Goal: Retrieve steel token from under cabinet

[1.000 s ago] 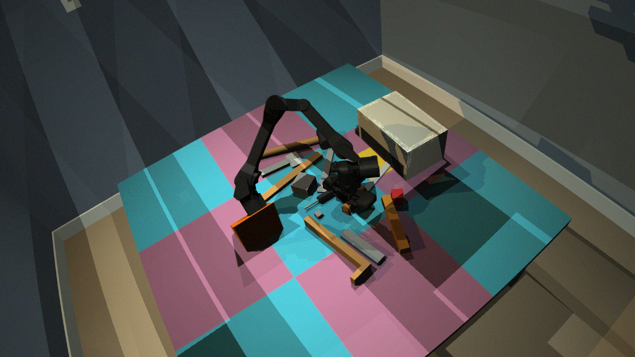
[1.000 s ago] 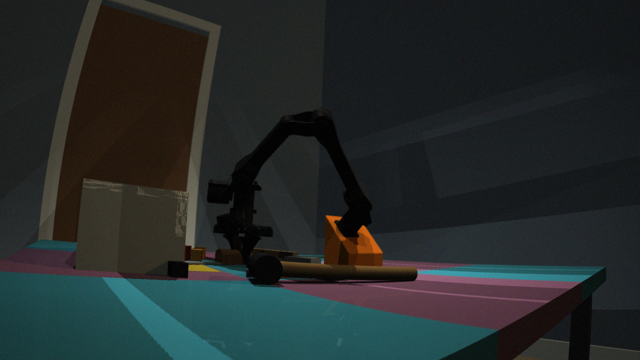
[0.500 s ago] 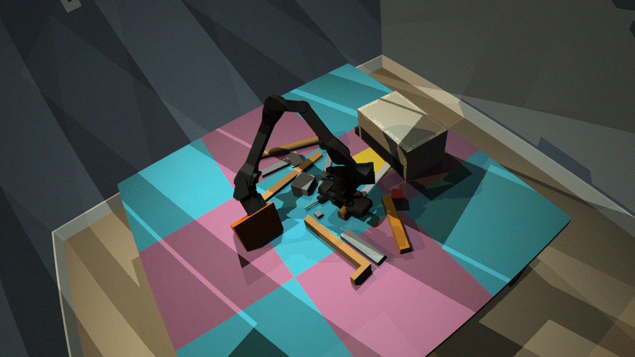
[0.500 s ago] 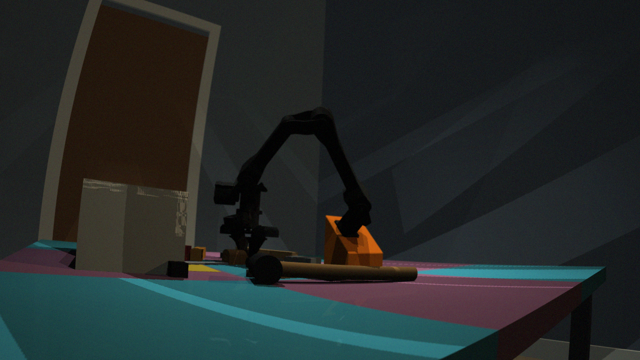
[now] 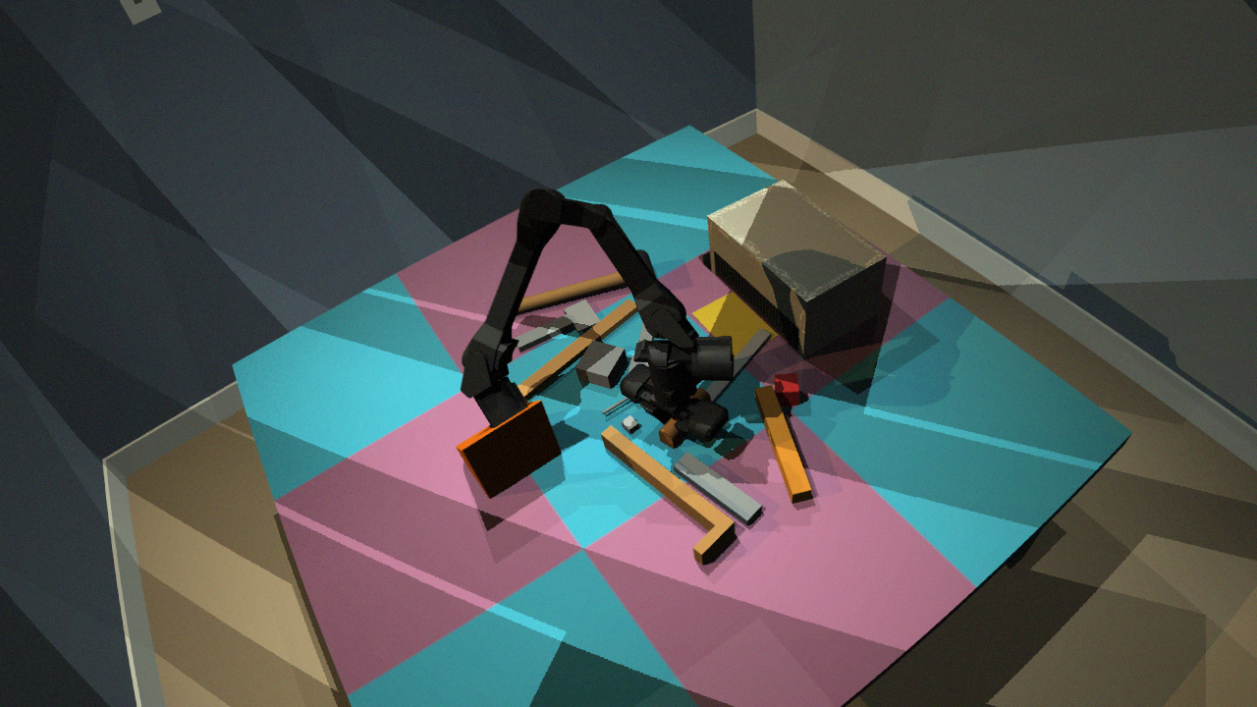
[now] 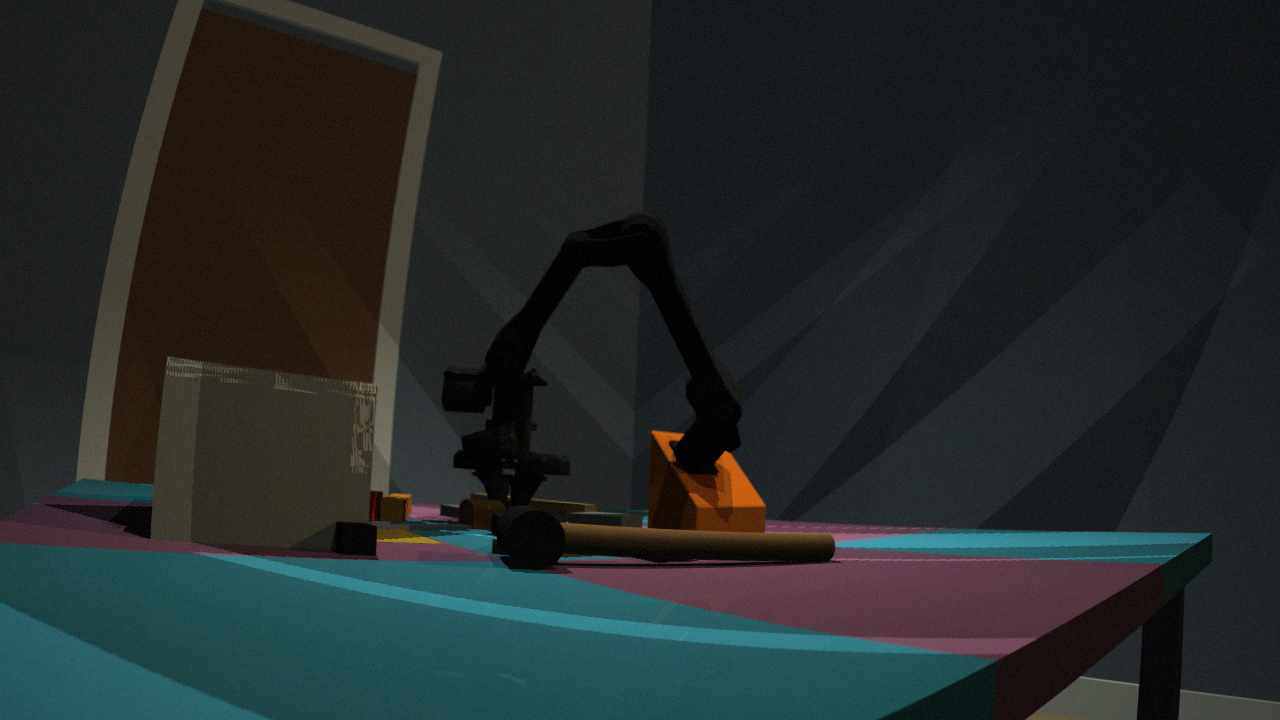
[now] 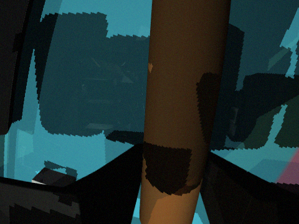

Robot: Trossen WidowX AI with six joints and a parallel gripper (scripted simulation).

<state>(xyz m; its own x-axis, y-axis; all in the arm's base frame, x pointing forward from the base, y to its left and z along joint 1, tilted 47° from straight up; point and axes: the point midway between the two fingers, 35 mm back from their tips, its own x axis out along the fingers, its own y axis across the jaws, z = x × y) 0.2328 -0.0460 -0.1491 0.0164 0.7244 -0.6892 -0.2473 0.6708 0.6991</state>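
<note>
My gripper tip is 50 mm past the small grey cube and 60 mm to the right of it. The rest, counted from my gripper tip: orange bar: 110 mm ahead, 140 mm to the right, 10 mm above; grey bar: 20 mm behind, 130 mm to the right; screwdriver: 10 mm behind, 110 mm to the left, 10 mm above.
</note>
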